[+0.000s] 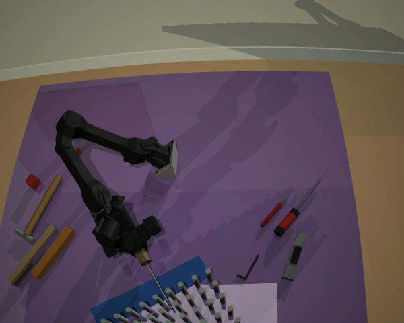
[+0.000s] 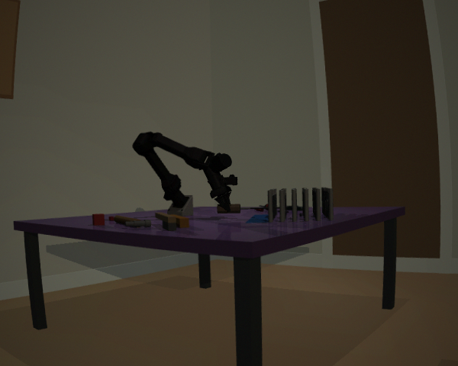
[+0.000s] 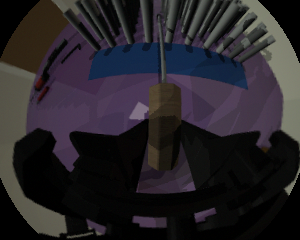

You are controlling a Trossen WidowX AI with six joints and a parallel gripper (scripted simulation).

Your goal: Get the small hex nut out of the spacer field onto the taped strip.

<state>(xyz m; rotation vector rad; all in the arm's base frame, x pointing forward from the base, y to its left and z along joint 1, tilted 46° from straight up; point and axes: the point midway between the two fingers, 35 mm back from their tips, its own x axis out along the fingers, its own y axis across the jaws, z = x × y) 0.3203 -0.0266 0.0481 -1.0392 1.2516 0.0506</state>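
Right now my gripper tip is 13 cm short of the blue taped strip, 3 cm to the right of it and 3 cm above it. The rest, counted from my gripper tip: grey block: 2 cm behind, 48 cm to the left, 1 cm below; hook tool: 8 cm ahead, 6 cm to the left; small red tool: 20 cm behind, 43 cm to the left, 2 cm below.
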